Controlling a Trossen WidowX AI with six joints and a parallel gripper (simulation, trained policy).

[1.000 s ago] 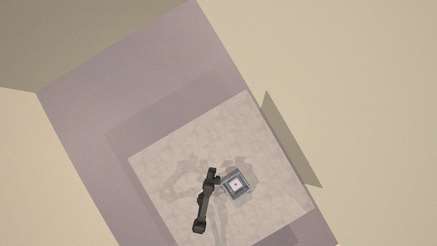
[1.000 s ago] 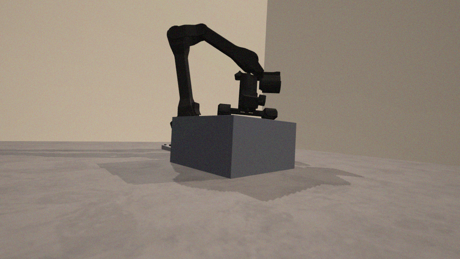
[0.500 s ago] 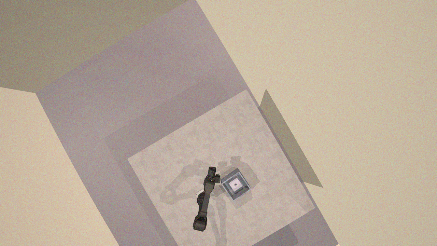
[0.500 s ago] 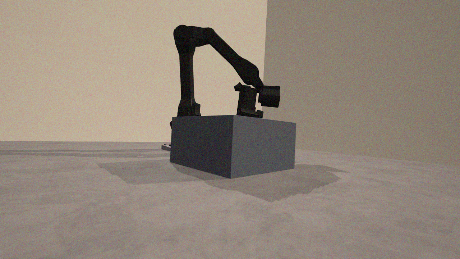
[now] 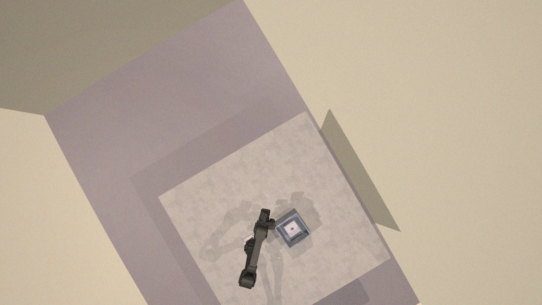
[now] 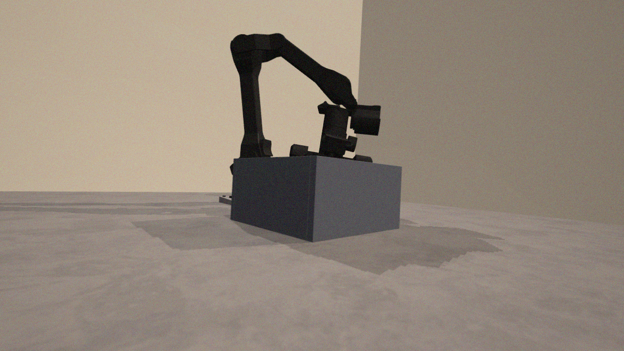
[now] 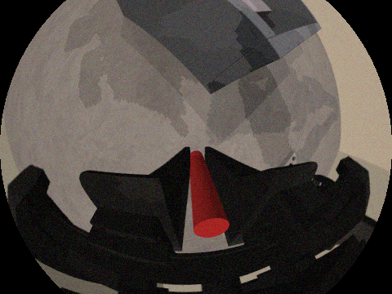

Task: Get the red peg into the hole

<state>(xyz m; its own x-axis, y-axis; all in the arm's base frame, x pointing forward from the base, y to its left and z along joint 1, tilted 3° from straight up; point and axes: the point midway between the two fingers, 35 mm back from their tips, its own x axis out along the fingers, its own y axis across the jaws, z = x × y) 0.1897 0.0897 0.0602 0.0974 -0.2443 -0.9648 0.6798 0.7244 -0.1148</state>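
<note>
Right now my gripper tip is 120 mm short of the pale plate, 150 mm to the left of it and 10 mm below it. Also, from my gripper tip: grey-blue box (120 mm ahead, 150 mm to the right, 10 mm below); then red peg (10 mm behind, 10 mm to the left, 30 mm above).
</note>
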